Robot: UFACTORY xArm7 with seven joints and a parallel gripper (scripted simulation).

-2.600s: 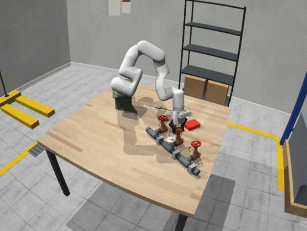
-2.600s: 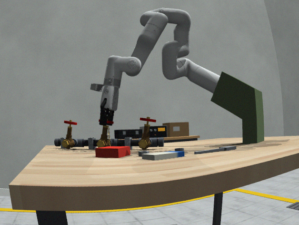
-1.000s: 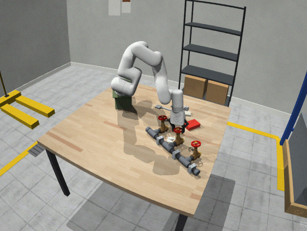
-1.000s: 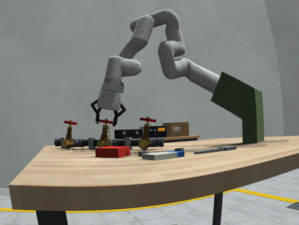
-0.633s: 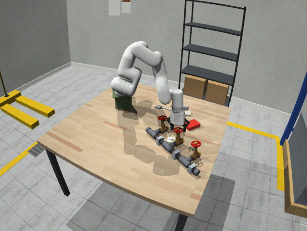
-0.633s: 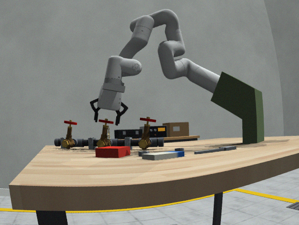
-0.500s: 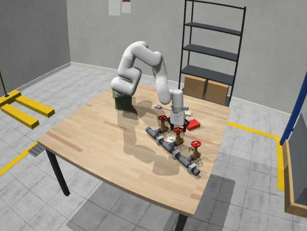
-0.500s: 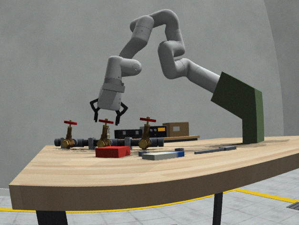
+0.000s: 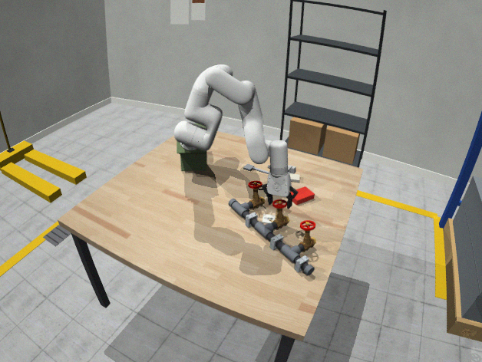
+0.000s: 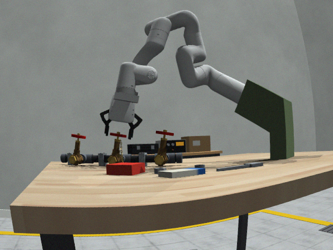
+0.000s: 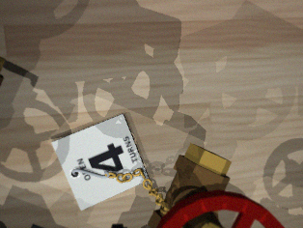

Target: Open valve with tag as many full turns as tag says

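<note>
My hand is 50 mm past the white tag, 40 mm to the right of it and 120 mm above it. Round my hand: red block (110 mm ahead, 240 mm to the left, 110 mm below); then grey wrench (160 mm behind, 470 mm to the left, 120 mm below); then blue flat tool (40 mm ahead, 420 mm to the left, 120 mm below).
</note>
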